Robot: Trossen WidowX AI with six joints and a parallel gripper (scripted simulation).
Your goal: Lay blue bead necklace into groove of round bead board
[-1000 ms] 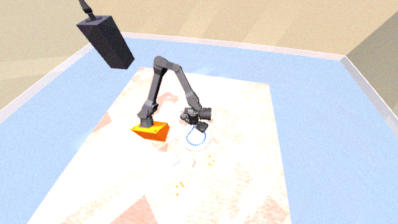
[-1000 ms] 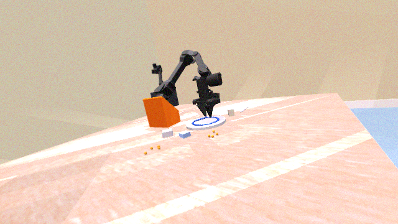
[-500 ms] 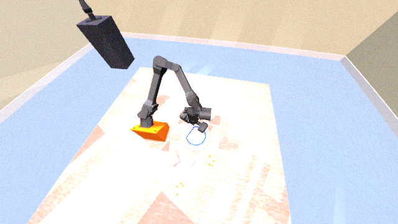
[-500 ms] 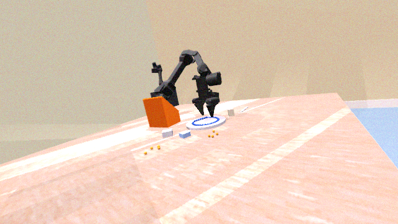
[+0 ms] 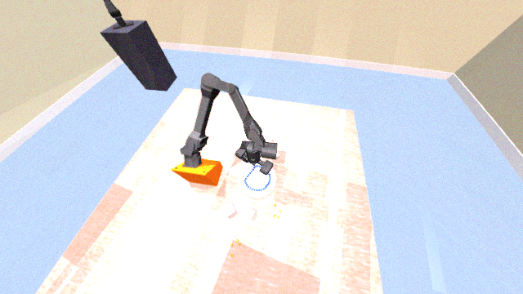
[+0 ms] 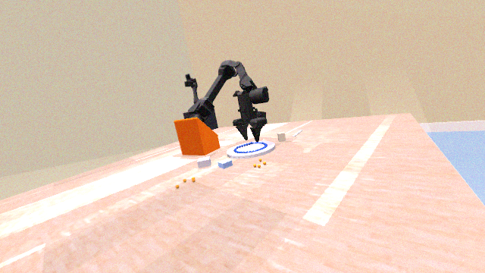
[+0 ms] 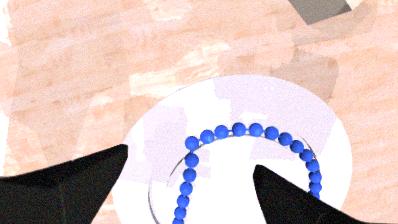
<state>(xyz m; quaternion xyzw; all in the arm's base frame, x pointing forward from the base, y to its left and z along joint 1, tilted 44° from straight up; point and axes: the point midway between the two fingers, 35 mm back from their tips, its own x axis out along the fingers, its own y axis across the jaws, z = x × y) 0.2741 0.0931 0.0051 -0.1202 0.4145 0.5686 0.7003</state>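
Right now my gripper tip is 6 cm to the left of the round white bead board, 2 cm short of it and 2 cm above it. The rest, counted from my gripper tip: white block: 22 cm to the right, 8 cm behind, 1 cm below; then light blue cube: 22 cm to the right, 2 cm below, 2 cm ahead; then beige cube: 11 cm ahead, 8 cm to the left, 1 cm below.
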